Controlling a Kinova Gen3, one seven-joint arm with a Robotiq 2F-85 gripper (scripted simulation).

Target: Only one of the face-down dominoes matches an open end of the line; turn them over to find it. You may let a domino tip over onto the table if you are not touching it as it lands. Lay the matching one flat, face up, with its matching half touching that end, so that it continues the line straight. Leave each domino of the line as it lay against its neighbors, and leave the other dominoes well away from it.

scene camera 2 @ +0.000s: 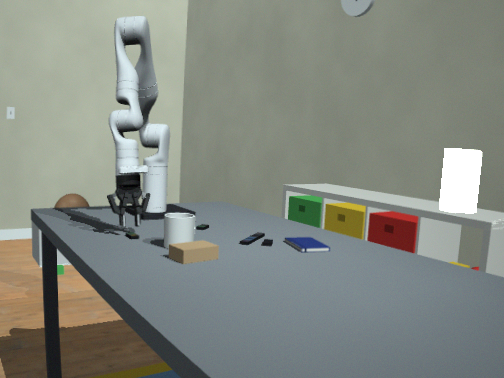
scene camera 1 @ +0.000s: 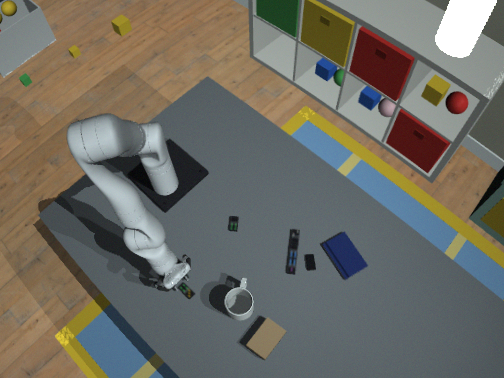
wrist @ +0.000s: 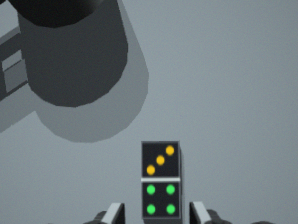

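Note:
My gripper [scene camera 2: 130, 227]. Cardboard box [scene camera 2: 197, 251], also [scene camera 1: 265, 339]; in the wrist view the box is out of frame.

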